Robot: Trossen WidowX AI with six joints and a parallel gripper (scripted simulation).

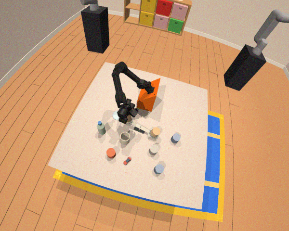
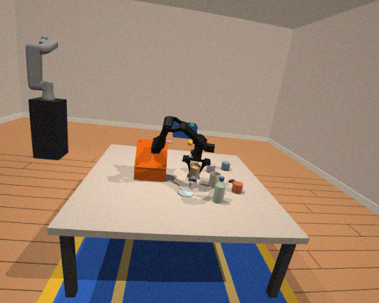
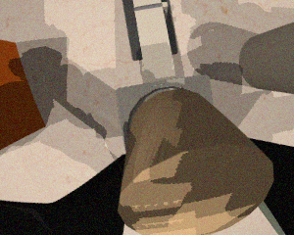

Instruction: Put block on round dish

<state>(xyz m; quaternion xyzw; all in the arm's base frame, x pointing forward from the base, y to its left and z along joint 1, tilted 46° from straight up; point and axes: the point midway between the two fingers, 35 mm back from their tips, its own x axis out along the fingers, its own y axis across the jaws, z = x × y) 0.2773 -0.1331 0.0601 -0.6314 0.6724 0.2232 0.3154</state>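
The green block is 2 cm below my gripper tip and 1 cm to the left of it. The rest, counted from my gripper tip: grey balance beam 13 cm to the left, 7 cm below, 2 cm ahead; then balance 13 cm to the left, 9 cm below, 2 cm ahead; then tan cup 2 cm to the right, 1 cm above.
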